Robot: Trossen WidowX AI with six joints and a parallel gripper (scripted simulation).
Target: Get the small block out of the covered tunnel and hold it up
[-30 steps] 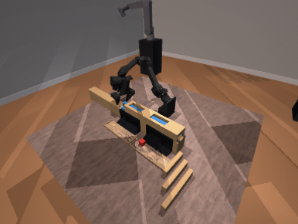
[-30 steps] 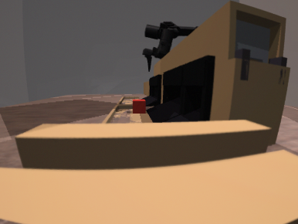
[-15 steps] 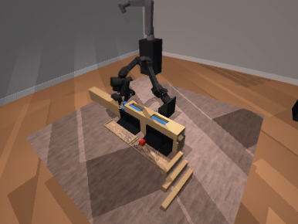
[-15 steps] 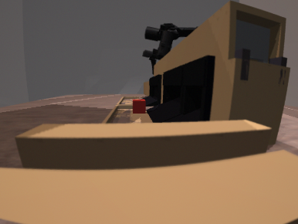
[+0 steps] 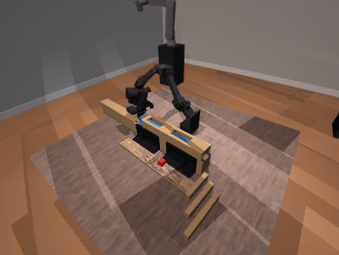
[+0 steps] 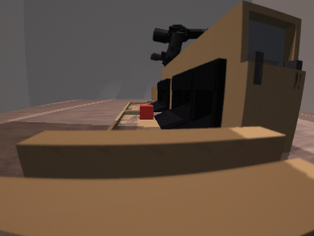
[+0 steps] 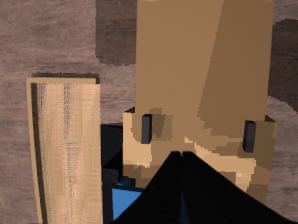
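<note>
The red block lies 14 cm ahead of my gripper tip, 30 cm to the left of it and 10 cm below it. Also, from my gripper tip: tan covered tunnel (3 cm ahead, 5 cm to the left, 5 cm below).
</note>
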